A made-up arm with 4 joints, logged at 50 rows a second.
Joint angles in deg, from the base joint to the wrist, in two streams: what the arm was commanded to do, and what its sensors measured. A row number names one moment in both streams.
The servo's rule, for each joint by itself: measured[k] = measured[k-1] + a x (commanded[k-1-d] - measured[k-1]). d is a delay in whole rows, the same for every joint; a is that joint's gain. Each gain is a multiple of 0.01, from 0.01 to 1. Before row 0 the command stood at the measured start. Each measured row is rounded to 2 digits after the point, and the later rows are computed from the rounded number. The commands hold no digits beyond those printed.
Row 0, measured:
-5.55, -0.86, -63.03, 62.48
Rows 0 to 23, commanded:
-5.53, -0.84, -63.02, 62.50
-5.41, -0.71, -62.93, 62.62
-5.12, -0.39, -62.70, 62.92
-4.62, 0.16, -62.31, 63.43
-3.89, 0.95, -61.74, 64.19
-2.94, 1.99, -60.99, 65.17
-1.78, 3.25, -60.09, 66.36
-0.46, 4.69, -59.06, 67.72
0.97, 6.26, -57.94, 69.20
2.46, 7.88, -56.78, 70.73
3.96, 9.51, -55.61, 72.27
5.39, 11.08, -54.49, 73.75
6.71, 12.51, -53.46, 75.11
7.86, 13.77, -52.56, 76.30
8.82, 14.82, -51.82, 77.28
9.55, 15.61, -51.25, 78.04
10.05, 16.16, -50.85, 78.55
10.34, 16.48, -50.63, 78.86
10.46, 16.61, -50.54, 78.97
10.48, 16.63, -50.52, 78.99
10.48, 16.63, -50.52, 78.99
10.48, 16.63, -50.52, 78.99
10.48, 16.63, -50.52, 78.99
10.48, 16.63, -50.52, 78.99
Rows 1 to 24, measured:
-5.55, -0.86, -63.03, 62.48
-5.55, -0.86, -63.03, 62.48
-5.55, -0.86, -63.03, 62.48
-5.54, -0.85, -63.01, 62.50
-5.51, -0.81, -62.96, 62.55
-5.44, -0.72, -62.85, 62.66
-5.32, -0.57, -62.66, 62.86
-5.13, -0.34, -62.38, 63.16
-4.86, -0.02, -61.99, 63.58
-4.51, 0.40, -61.49, 64.12
-4.07, 0.93, -60.89, 64.78
-3.55, 1.56, -60.19, 65.55
-2.95, 2.28, -59.41, 66.42
-2.28, 3.07, -58.57, 67.37
-1.56, 3.92, -57.70, 68.38
-0.81, 4.81, -56.83, 69.41
-0.04, 5.71, -55.98, 70.43
0.73, 6.60, -55.18, 71.42
1.48, 7.46, -54.44, 72.35
2.19, 8.27, -53.79, 73.20
2.85, 9.02, -53.24, 73.95
3.46, 9.70, -52.78, 74.61
4.02, 10.32, -52.40, 75.18
4.54, 10.89, -52.08, 75.68
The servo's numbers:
d 2
a 0.08 0.09 0.17 0.13

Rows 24 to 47, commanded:
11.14, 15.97, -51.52, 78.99
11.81, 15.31, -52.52, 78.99
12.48, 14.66, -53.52, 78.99
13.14, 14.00, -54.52, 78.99
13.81, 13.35, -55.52, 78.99
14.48, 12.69, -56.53, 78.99
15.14, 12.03, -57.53, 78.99
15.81, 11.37, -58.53, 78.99
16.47, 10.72, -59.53, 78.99
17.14, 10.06, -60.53, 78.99
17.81, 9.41, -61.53, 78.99
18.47, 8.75, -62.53, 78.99
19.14, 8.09, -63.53, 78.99
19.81, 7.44, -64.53, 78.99
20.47, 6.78, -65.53, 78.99
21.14, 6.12, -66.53, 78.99
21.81, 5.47, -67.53, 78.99
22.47, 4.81, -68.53, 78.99
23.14, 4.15, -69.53, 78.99
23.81, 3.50, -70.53, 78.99
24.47, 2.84, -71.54, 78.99
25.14, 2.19, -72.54, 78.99
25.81, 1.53, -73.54, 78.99
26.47, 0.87, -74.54, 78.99
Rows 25 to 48, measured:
5.02, 11.41, -51.81, 76.11
5.46, 11.88, -51.59, 76.48
5.91, 12.25, -51.58, 76.81
6.38, 12.53, -51.74, 77.09
6.87, 12.72, -52.04, 77.34
7.37, 12.84, -52.46, 77.55
7.89, 12.89, -52.98, 77.74
8.42, 12.87, -53.58, 77.90
8.96, 12.79, -54.25, 78.04
9.51, 12.66, -54.98, 78.16
10.07, 12.49, -55.75, 78.27
10.64, 12.27, -56.56, 78.36
11.21, 12.01, -57.40, 78.44
11.79, 11.72, -58.27, 78.51
12.38, 11.39, -59.16, 78.57
12.97, 11.03, -60.07, 78.62
13.57, 10.65, -61.00, 78.67
14.18, 10.24, -61.94, 78.71
14.79, 9.81, -62.89, 78.75
15.40, 9.36, -63.85, 78.78
16.02, 8.89, -64.82, 78.81
16.64, 8.40, -65.79, 78.83
17.27, 7.90, -66.77, 78.85
17.90, 7.39, -67.75, 78.87

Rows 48 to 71, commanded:
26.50, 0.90, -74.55, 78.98
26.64, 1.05, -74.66, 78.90
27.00, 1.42, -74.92, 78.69
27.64, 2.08, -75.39, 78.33
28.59, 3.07, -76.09, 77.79
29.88, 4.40, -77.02, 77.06
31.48, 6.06, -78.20, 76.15
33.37, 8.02, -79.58, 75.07
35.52, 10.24, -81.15, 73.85
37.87, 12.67, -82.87, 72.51
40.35, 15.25, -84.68, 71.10
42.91, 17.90, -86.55, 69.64
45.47, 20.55, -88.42, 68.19
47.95, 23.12, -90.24, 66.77
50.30, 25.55, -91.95, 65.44
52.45, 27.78, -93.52, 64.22
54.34, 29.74, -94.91, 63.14
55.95, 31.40, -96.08, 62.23
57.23, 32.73, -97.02, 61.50
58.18, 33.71, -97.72, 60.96
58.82, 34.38, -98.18, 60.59
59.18, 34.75, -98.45, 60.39
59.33, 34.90, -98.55, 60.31
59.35, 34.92, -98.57, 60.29
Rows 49 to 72, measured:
18.53, 6.86, -68.73, 78.89
19.17, 6.32, -69.72, 78.90
19.76, 5.83, -70.54, 78.91
20.31, 5.40, -71.24, 78.91
20.85, 5.04, -71.87, 78.88
21.39, 4.77, -72.47, 78.81
21.97, 4.62, -73.09, 78.68
22.60, 4.60, -73.76, 78.47
23.31, 4.73, -74.51, 78.17
24.11, 5.03, -75.37, 77.77
25.02, 5.50, -76.35, 77.26
26.05, 6.15, -77.46, 76.64
27.19, 6.97, -78.69, 75.92
28.45, 7.95, -80.03, 75.10
29.81, 9.08, -81.46, 74.20
31.26, 10.34, -82.95, 73.23
32.78, 11.71, -84.48, 72.22
34.35, 13.16, -86.02, 71.18
35.95, 14.65, -87.53, 70.13
37.55, 16.16, -88.98, 69.10
39.12, 17.65, -90.35, 68.11
40.64, 19.10, -91.60, 67.18
42.09, 20.48, -92.72, 66.32
43.46, 21.76, -93.69, 65.55

